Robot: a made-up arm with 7 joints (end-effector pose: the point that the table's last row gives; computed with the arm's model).
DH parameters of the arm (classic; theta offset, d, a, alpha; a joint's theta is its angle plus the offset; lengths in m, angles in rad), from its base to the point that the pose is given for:
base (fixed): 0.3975 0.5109 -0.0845 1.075
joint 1: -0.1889 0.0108 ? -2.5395
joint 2: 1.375 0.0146 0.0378 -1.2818
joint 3: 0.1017 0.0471 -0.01 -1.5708
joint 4: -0.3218 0 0.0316 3.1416
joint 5: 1.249 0.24 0 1.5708
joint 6: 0 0 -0.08 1.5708
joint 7: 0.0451 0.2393 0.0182 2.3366
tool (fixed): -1.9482 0.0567 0 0
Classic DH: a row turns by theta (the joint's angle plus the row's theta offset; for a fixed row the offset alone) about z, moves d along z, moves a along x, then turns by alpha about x.
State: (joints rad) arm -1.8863 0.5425 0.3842 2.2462 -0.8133 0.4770 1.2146
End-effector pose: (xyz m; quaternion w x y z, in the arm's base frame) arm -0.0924 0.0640 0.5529 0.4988 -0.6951 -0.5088 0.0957
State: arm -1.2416 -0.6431 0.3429 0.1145 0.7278 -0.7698 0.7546
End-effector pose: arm -0.0766 -0.0226 0.4074 0.6862 -0.2819 0.3778 0.5540
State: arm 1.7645 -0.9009 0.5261 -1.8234 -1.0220 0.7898 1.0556
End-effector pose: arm -0.1306 0.0332 0.2605 0.7762 -0.1057 -0.5916 -0.1906
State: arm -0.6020 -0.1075 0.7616 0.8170 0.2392 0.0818 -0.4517
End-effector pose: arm -0.1650 0.0382 0.5571 0.5449 -0.5287 0.5398 0.3635
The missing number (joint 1, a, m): -0.1218
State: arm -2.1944 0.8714 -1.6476 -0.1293 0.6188 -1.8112 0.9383
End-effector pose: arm -0.0138 -0.1150 0.2899 0.9548 -0.0948 -0.0443 -0.2783
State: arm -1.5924 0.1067 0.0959 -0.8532 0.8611 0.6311 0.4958
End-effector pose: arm -0.0257 0.1002 0.5969 0.0813 -0.2675 -0.9599 -0.0226
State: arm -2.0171 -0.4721 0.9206 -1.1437 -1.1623 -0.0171 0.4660
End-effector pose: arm -0.0669 0.0892 0.5460 0.1433 -0.4148 0.8146 0.3793
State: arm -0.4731 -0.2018 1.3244 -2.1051 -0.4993 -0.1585 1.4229
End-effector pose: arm -0.2797 -0.0372 0.5079 0.4199 -0.5743 0.6486 0.2704
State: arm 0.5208 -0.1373 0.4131 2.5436 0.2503 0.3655 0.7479
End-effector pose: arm -0.1702 -0.0408 0.4322 0.0864 -0.2580 -0.8839 -0.3805
